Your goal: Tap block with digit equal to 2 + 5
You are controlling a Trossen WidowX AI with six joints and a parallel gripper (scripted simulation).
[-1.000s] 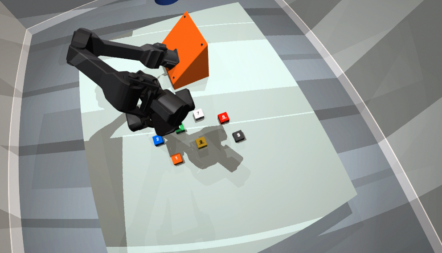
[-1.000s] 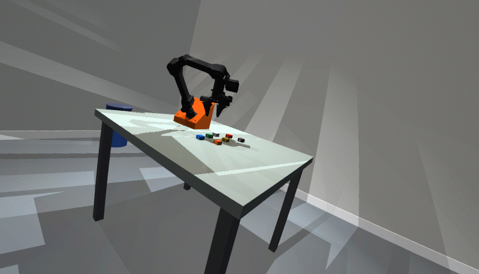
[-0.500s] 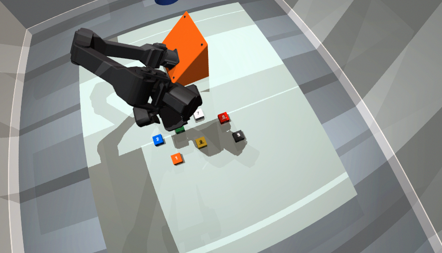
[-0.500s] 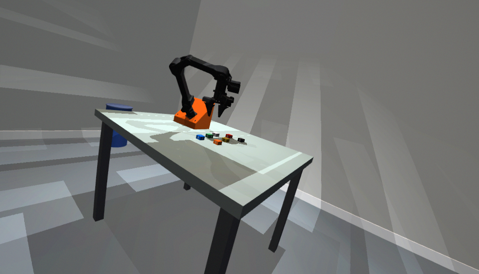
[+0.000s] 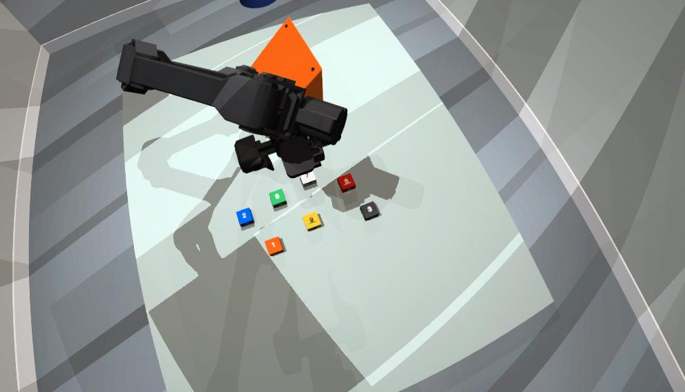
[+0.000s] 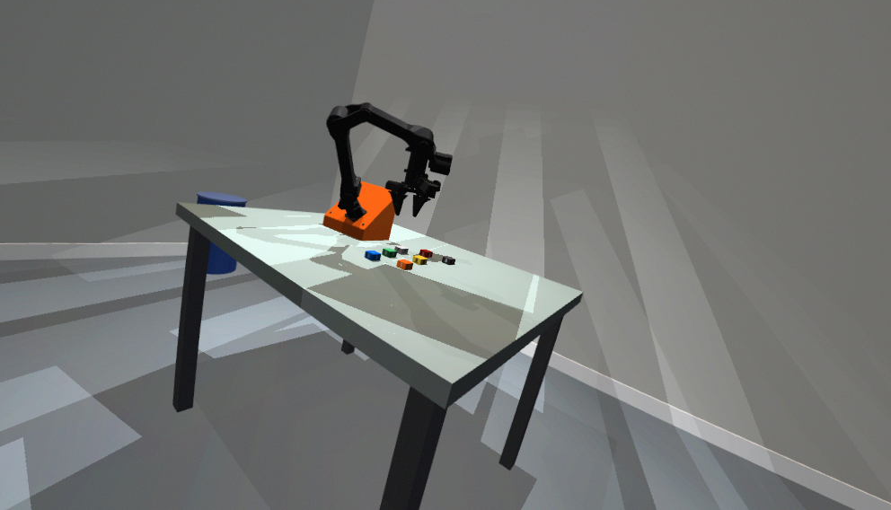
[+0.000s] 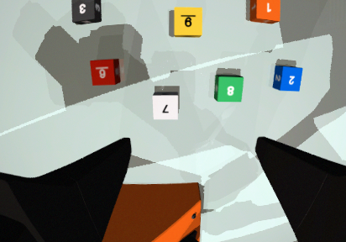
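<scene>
My gripper tip is now 120 mm above the white block, 30 mm to the right of it and 10 mm past it. From my gripper tip the other things lie so: red block (120 mm below, 110 mm to the left, 20 mm ahead); then green block (120 mm below, 50 mm to the right, 20 mm ahead); then yellow block (120 mm below, 90 mm ahead, 10 mm to the left).
</scene>
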